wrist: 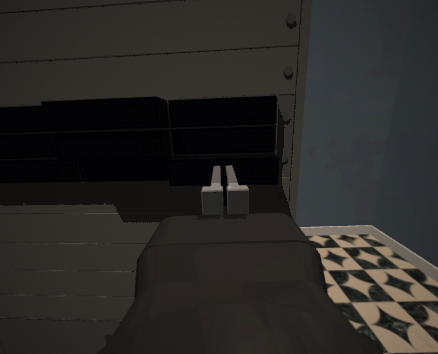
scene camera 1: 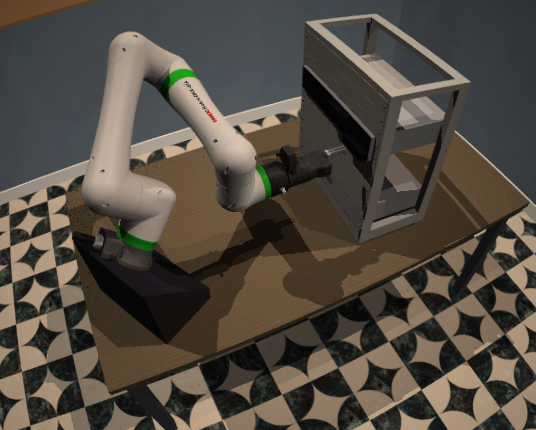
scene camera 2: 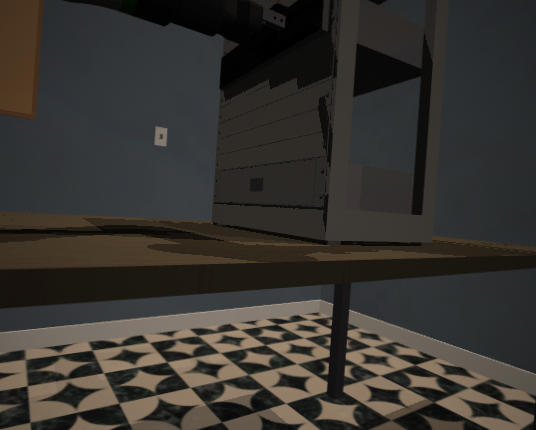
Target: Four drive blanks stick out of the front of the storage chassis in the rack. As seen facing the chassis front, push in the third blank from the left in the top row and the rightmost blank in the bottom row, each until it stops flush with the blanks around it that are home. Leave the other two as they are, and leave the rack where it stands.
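Places are measured from the arm's base along level axes (x down, y ahead, z right), in metres.
Where they show: gripper, fingertip midpoint: (wrist: 223,178) (scene camera 1: 344,149) (scene camera 2: 282,23); arm's base, origin of the base link: (scene camera 1: 127,258).
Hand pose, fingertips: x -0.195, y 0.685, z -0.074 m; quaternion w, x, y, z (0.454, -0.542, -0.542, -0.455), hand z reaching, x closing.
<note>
Things, the pixels of their top centre, and the offset from my fingertips. "pt": a spot on its surface instead.
- storage chassis, surface spot: (wrist: 286,142) (scene camera 1: 375,153) pt dx -0.023, dy +0.068, dz +0.061 m
- third top-row blank, middle of its top: (wrist: 130,105) (scene camera 2: 287,23) (scene camera 1: 351,104) dx -0.070, dy +0.065, dz -0.120 m
- rightmost bottom-row blank, surface spot: (wrist: 190,171) pt dx -0.001, dy +0.020, dz -0.036 m
- middle-row blank, middle of its top: (wrist: 135,130) (scene camera 2: 287,36) dx -0.042, dy +0.069, dz -0.121 m
The storage chassis (scene camera 1: 371,145) (wrist: 286,142) has a dark front with three rows of blanks. In the wrist view, the third top-row blank (wrist: 100,114) stands out, with its right side face showing. The rightmost bottom-row blank (wrist: 190,171) looks slightly wider than those above and seems to stand a little proud. A middle-row blank (wrist: 107,146) and a bottom-row blank (wrist: 40,170) farther left also seem to stick out. My gripper (scene camera 1: 345,148) (wrist: 223,178) is shut and empty, its fingertips before the rightmost bottom blank; contact cannot be told. The fingertips are hard to make out in scene camera 2.
The grey rack (scene camera 1: 395,125) (scene camera 2: 342,125) (wrist: 305,50) stands upright on the wooden table (scene camera 1: 240,320) (scene camera 2: 175,282). Pale panels (wrist: 150,45) lie above the chassis and more panels (wrist: 60,257) below it. Screw heads (wrist: 291,20) line the rack's right edge.
</note>
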